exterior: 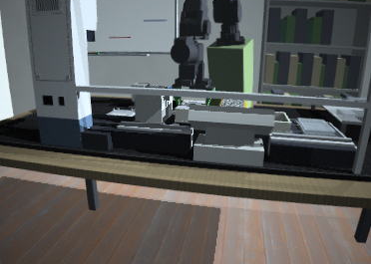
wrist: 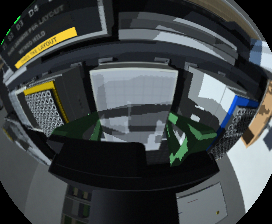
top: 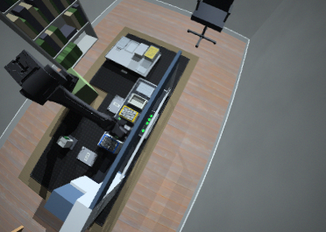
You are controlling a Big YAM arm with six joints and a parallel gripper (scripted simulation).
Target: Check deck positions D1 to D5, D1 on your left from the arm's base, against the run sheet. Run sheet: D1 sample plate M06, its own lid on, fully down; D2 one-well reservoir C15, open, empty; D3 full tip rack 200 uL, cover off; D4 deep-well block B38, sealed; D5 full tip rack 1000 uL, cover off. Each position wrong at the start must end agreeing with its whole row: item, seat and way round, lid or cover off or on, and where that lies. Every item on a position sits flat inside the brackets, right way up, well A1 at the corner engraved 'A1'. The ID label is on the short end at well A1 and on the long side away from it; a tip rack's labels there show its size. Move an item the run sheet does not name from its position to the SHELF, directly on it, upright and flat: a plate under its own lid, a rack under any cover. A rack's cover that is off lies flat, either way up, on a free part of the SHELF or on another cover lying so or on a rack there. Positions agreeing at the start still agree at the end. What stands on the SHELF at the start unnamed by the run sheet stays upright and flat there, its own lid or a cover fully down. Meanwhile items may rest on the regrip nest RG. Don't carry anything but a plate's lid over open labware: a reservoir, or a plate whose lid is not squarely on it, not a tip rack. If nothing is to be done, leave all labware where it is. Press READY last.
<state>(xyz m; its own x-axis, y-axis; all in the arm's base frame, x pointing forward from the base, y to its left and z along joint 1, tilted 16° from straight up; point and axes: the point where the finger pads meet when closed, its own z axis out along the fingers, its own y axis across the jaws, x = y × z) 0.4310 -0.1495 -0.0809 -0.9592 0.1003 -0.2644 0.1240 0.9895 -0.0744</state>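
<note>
My gripper is now 10 mm above the sealed block. From my hand the other things lie so: reservoir: 30 mm ahead, 250 mm to the left, 30 mm below; blue tip rack: 20 mm behind, 130 mm to the right, 30 mm above; yellow tip rack: 10 mm ahead, 120 mm to the left.
</note>
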